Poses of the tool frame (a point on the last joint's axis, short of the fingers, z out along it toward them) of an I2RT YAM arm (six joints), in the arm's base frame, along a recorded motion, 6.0 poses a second.
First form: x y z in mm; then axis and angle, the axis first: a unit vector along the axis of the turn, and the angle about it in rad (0 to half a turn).
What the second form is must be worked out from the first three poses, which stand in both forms.
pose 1, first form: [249.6 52.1 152.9 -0.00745 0.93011 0.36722 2.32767]
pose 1, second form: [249.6 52.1 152.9 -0.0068 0.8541 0.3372 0.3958]
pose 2, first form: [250.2 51.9 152.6 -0.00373 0.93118 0.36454 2.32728]
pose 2, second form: [250.2 51.9 152.6 -0.0034 0.8551 0.3347 0.3960]
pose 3, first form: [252.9 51.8 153.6 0.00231 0.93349 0.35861 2.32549]
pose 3, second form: [252.9 51.8 153.6 0.0021 0.8568 0.3292 0.3968]
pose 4, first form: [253.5 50.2 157.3 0.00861 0.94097 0.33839 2.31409]
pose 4, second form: [253.5 50.2 157.3 0.0079 0.8616 0.3098 0.4020]
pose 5, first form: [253.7 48.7 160.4 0.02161 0.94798 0.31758 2.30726]
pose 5, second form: [253.7 48.7 160.4 0.0198 0.8667 0.2903 0.4052]
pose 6, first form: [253.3 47.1 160.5 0.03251 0.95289 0.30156 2.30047]
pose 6, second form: [253.3 47.1 160.5 0.0297 0.8699 0.2753 0.4083]
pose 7, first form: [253.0 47.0 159.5 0.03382 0.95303 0.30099 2.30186]
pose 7, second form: [253.0 47.0 159.5 0.0309 0.8703 0.2748 0.4076]
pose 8, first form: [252.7 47.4 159.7 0.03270 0.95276 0.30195 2.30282]
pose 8, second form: [252.7 47.4 159.7 0.0299 0.8702 0.2758 0.4072]
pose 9, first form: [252.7 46.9 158.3 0.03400 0.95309 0.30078 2.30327]
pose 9, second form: [252.7 46.9 158.3 0.0311 0.8706 0.2747 0.4070]
